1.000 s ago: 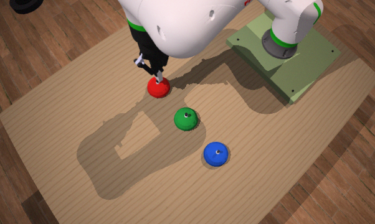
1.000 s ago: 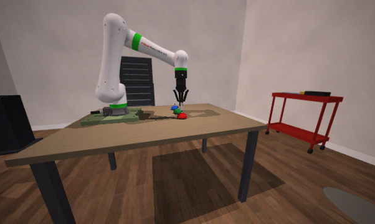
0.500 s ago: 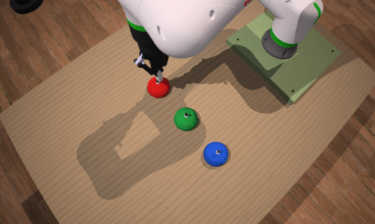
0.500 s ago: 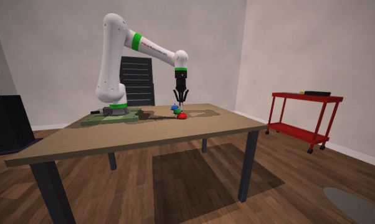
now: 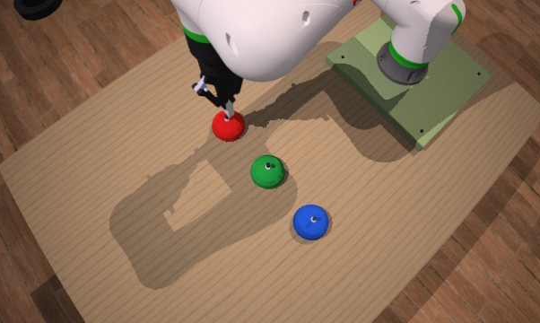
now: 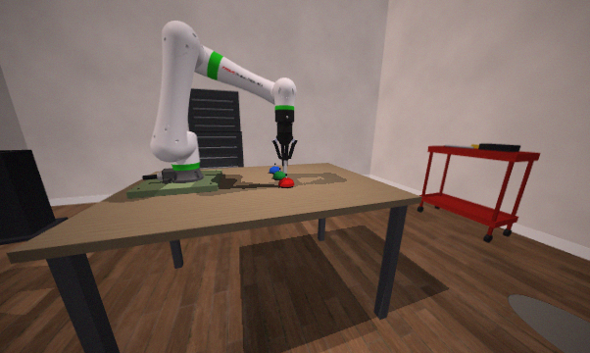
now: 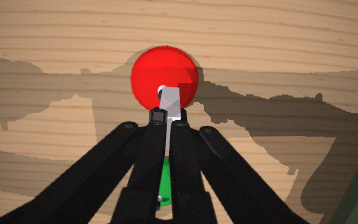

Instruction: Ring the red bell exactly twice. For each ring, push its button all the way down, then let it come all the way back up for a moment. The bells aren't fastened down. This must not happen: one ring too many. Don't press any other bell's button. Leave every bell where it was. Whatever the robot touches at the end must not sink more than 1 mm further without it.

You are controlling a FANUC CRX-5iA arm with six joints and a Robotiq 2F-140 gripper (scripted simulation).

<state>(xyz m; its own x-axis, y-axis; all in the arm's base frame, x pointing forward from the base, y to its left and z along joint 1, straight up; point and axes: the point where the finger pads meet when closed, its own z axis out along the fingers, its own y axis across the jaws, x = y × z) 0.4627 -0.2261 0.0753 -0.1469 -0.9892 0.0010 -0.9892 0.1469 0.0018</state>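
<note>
Now: hand 10 mm short of the red bell and 70 mm above it. Also, from my hand: blue bell 50 mm ahead, 310 mm to the left, 70 mm below; green bell 30 mm ahead, 160 mm to the left, 70 mm below.
</note>
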